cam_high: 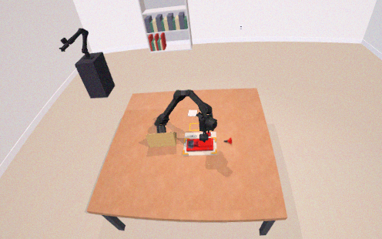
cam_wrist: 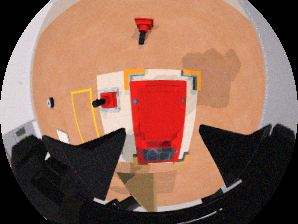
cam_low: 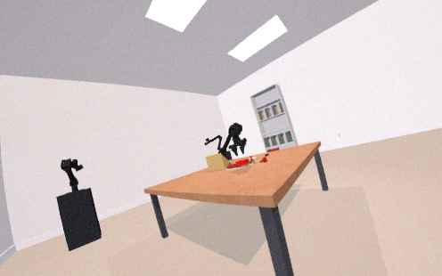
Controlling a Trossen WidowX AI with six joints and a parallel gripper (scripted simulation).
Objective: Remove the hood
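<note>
Right now my gripper tip is 60 mm above the red hood. The rest, counted from my gripper tip: white wheel: 20 mm ahead, 400 mm to the left, 90 mm below.
</note>
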